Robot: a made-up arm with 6 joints. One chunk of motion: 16 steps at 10 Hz.
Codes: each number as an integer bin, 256 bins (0 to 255) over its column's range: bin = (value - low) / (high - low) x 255, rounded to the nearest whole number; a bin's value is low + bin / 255 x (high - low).
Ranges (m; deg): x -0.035..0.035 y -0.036..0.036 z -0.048..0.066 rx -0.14..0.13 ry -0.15..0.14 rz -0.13..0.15
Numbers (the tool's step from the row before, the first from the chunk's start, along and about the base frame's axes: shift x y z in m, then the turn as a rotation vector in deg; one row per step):
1: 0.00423 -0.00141 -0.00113 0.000 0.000 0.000
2: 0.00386 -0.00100 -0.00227 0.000 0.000 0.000
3: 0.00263 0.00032 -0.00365 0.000 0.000 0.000
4: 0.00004 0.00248 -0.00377 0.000 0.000 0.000
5: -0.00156 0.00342 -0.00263 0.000 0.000 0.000
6: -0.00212 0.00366 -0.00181 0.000 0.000 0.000
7: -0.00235 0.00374 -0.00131 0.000 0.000 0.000
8: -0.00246 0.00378 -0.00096 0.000 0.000 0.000
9: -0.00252 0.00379 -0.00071 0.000 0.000 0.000
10: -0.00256 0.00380 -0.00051 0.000 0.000 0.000
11: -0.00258 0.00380 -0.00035 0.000 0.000 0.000
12: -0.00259 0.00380 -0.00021 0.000 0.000 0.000
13: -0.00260 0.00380 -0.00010 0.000 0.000 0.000
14: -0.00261 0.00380 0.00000 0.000 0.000 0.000
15: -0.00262 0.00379 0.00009 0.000 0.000 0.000
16: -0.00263 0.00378 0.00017 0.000 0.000 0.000
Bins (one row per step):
1: 143 123 105 132 132 118
2: 142 124 102 132 132 118
3: 137 129 99 132 132 118
4: 128 136 99 132 132 118
5: 122 140 101 132 132 118
6: 120 140 103 132 132 118
7: 119 141 104 132 132 118
8: 119 141 105 132 132 118
9: 118 141 106 132 132 118
10: 118 141 106 132 132 118
11: 118 141 107 132 132 118
12: 118 141 107 132 132 118
13: 118 141 107 132 132 118
14: 118 141 107 132 132 118
15: 118 141 108 132 132 118
16: 118 141 108 132 132 118

